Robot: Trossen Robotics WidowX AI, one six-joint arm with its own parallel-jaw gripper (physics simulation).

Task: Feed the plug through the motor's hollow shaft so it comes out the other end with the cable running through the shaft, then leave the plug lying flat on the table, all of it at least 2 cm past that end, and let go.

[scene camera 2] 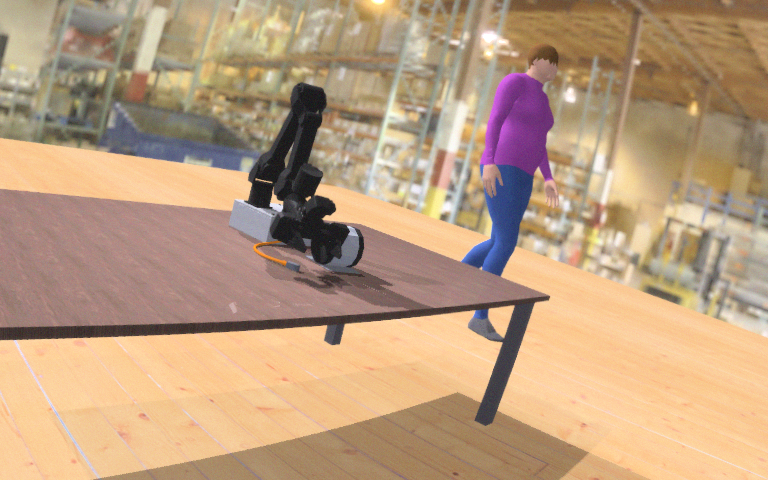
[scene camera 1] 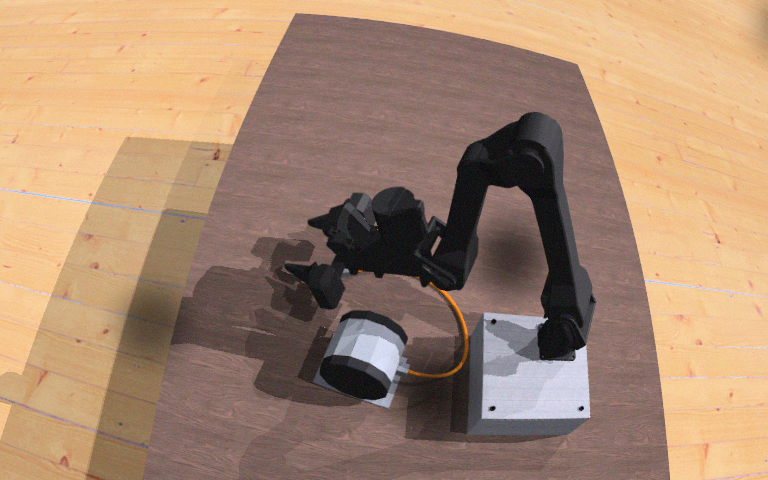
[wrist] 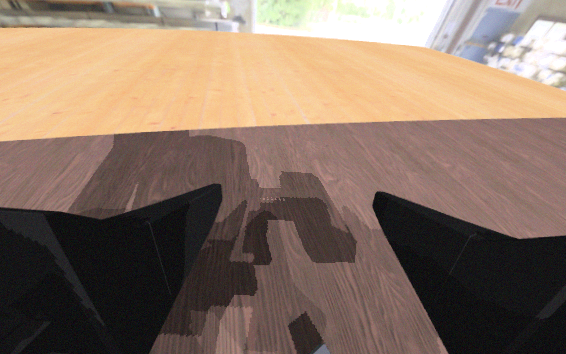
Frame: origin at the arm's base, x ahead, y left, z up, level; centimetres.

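Seen in the pictures: gripper, fingertip midpoint: [scene camera 2: 322, 254] [scene camera 1: 296, 244] [wrist: 298, 195]; arm's base at its link origin: [scene camera 2: 257, 205] [scene camera 1: 556, 342].
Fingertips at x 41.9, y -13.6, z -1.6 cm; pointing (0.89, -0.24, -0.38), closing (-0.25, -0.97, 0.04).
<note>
Pixels of each thing's top centre, then the offset from my fingertips to it. "spot": a spot on its surface instead. Level surfaces: height alone.
- motor at its top centre: [scene camera 1: 369, 341] [scene camera 2: 341, 225] dx -12.6, dy +17.6, dz +4.1 cm
- grey plug at its top centre: [scene camera 1: 345, 268] [scene camera 2: 293, 263] dx -8.1, dy -0.1, dz -4.7 cm
- wrist view's bottom edge at a spot on its surface: [wrist: 321, 350] spot: dx -6.7, dy +0.0, dz -4.7 cm
- brown table at its surface level: dz -6.1 cm
The motor [scene camera 1: 368, 348] [scene camera 2: 352, 247], a light grey drum with black ends, lies on its side on a small plate. An opening of its shaft cannot be made out. An orange cable [scene camera 1: 465, 333] [scene camera 2: 258, 252] leaves a fitting on the motor's side and curves round over the table. The grey plug [scene camera 1: 346, 272] [scene camera 2: 292, 266] at its end lies on the table beside the motor; its tip shows at the wrist view's bottom edge [wrist: 321, 350]. My gripper [scene camera 1: 299, 243] [wrist: 298, 195] is wide open and empty, above the table beyond the plug. The arm hides part of the cable in scene camera 1.
The arm's light grey base box [scene camera 1: 532, 390] [scene camera 2: 249, 219] stands on the brown table [scene camera 1: 396, 84] [scene camera 2: 141, 271] [wrist: 475, 170], beside the cable's curve. The table edge lies beyond the fingertips. A person [scene camera 2: 518, 124] in a purple top stands on the floor behind the table.
</note>
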